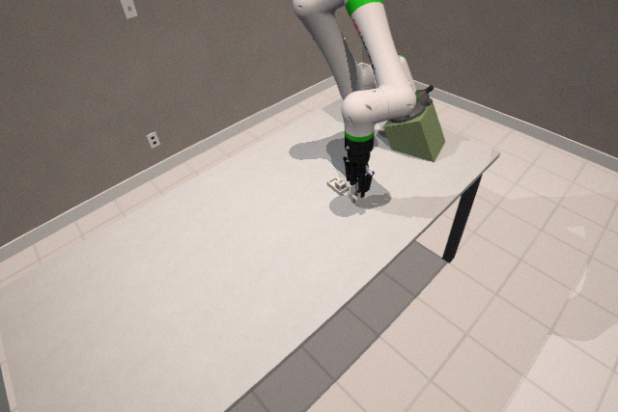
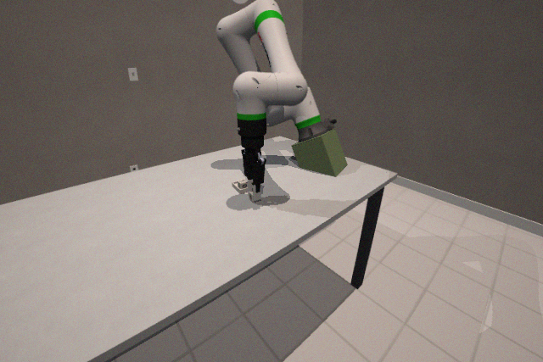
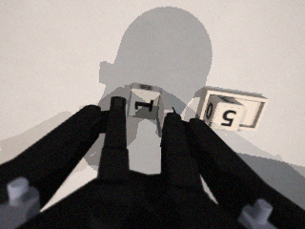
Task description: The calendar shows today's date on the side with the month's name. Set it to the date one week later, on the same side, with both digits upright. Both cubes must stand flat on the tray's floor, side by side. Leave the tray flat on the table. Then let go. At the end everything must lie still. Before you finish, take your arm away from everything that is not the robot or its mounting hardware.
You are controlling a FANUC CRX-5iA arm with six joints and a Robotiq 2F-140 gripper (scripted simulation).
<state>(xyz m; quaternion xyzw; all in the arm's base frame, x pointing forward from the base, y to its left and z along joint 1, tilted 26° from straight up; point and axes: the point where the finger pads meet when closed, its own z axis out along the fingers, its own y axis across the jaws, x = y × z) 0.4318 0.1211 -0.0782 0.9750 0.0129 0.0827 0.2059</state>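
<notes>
Right now my hand is 30 mm above the white calendar cube.
</notes>
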